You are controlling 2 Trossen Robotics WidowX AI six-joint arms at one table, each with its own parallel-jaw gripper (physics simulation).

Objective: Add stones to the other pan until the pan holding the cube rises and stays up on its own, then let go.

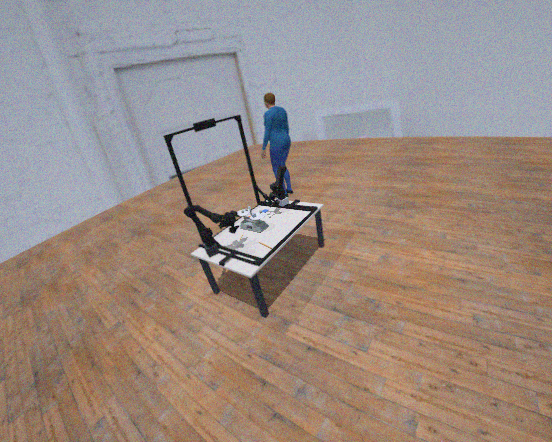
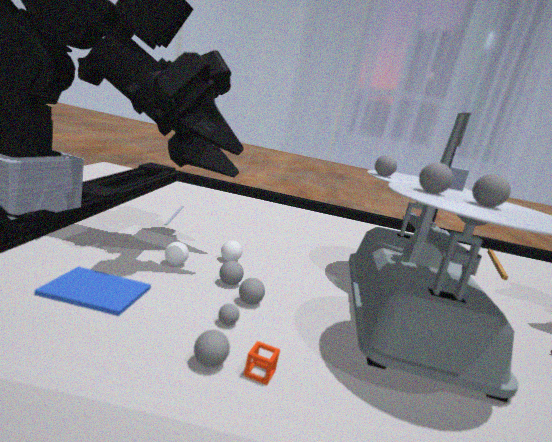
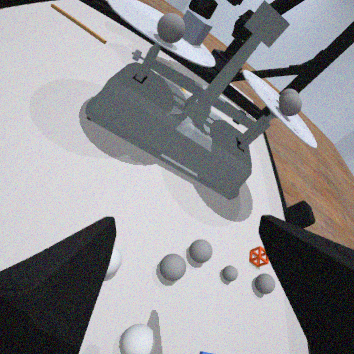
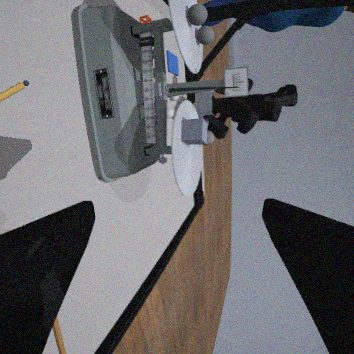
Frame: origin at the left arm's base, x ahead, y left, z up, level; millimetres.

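Seen in the pictures: left gripper, fingertip midpoint: (image 1: 267, 205) (image 2: 238, 164) (image 3: 188, 224) (image 4: 209, 104); right gripper, fingertip midpoint: (image 1: 239, 220) (image 4: 179, 208); left arm's base, origin of the base link: (image 1: 281, 198) (image 2: 19, 150) (image 4: 213, 105); right arm's base, origin of the base link: (image 1: 210, 244) (image 3: 228, 58).
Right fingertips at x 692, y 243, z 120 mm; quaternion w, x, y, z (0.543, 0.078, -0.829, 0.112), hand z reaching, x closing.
Observation:
Offsets run from my right fingertips to a thing's middle. "spot": to the spot under its first point.
A grey balance scale {dy -135, dx -195, dz -91 mm} (image 1: 254, 227) (image 2: 425, 320) (image 3: 135, 110) (image 4: 120, 75) stands on the table. The grey cube {dy -66, dx -189, dz -49 mm} (image 2: 459, 179) (image 3: 196, 29) (image 4: 194, 131) and one stone {dy -67, dx -270, dz -50 mm} (image 2: 385, 165) (image 3: 171, 27) sit on one white pan {dy -43, dx -218, dz -64 mm} (image 3: 200, 57) (image 4: 187, 175). The other pan (image 2: 525, 217) (image 3: 305, 132) (image 4: 192, 60) bears two stones {dy -223, dx -212, dz -38 mm} (image 2: 436, 177) {dy -227, dx -167, dz -38 mm} (image 4: 197, 14); both pans look raised at similar height. Several loose stones {dy -360, dx -337, dz -194 mm} (image 2: 212, 348) {dy -221, dx -392, dz -194 mm} (image 3: 173, 267) lie on the table. My left gripper (image 2: 239, 161) (image 3: 188, 224) is open and empty above the table. My right gripper (image 4: 179, 208) is open and empty, on the cube pan's side.
Two white balls {dy -220, dx -468, dz -194 mm} (image 2: 176, 254) (image 3: 137, 341) lie by the loose stones. An orange open-framed cube {dy -347, dx -298, dz -198 mm} (image 2: 262, 362) (image 3: 259, 256) lies near them. A blue square {spot: dy -335, dx -478, dz -203 mm} (image 2: 95, 290) (image 4: 172, 63) lies flat. A yellow stick {dy +219, dx -57, dz -204 mm} (image 2: 497, 264) (image 3: 78, 23) lies beyond the scale. A person (image 1: 277, 130) stands behind the table.

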